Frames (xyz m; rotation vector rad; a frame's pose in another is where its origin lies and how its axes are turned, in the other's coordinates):
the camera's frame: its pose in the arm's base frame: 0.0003 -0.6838 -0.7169 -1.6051 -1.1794 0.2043
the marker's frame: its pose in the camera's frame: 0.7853 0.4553 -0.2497 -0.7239 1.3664 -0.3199
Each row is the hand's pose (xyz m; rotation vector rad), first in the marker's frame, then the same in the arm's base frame.
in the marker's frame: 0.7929 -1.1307 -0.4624 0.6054 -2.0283 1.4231
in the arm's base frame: -0.1134 -0.3056 0.4626 -1.4655 -0.4902 1.4461
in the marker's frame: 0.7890 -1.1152 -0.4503 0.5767 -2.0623 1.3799
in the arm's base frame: -0.0953 -0.3025 0.4543 -1.5052 -0.5191 1.4535
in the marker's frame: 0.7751 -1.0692 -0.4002 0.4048 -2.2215 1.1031
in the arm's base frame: -0.0338 -0.2816 0.4300 -1.7452 -0.6979 1.4594
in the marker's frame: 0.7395 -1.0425 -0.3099 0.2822 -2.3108 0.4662
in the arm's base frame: 0.0325 -0.2115 0.4012 -2.0542 -1.1969 1.2433
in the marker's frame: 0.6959 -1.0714 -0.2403 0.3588 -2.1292 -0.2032
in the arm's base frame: 0.0425 -0.1263 0.3862 -2.1031 -1.7893 0.7296
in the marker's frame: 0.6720 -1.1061 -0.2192 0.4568 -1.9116 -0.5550
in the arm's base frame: 0.0235 -0.0833 0.3834 -1.9882 -2.0921 0.3261
